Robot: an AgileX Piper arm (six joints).
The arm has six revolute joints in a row. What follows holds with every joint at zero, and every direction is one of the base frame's.
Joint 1 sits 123 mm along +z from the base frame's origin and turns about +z.
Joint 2 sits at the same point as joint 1 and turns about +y.
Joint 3 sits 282.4 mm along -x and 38.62 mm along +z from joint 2 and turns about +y.
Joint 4 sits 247.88 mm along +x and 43.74 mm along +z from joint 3 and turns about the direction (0.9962, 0, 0.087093).
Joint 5 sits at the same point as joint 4 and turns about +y.
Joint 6 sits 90.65 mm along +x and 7.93 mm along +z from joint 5 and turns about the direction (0.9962, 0, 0.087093).
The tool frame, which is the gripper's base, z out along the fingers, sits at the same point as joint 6; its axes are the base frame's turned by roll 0, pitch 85.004 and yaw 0 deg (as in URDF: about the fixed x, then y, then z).
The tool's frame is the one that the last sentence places.
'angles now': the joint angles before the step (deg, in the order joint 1, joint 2, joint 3, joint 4, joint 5, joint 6). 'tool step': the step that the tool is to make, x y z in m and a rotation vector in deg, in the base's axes. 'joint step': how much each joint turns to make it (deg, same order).
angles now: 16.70 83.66 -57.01 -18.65 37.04 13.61
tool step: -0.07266 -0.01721 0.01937 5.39 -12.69 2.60
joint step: -0.01 -19.79 14.98 0.58 -9.37 -0.01
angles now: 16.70 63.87 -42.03 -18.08 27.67 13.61
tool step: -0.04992 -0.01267 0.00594 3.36 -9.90 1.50
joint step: -0.01 -14.72 9.01 0.00 -4.99 -0.01
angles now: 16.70 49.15 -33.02 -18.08 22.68 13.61
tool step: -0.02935 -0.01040 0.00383 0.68 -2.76 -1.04
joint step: -0.01 -8.78 2.73 0.03 3.38 -0.02
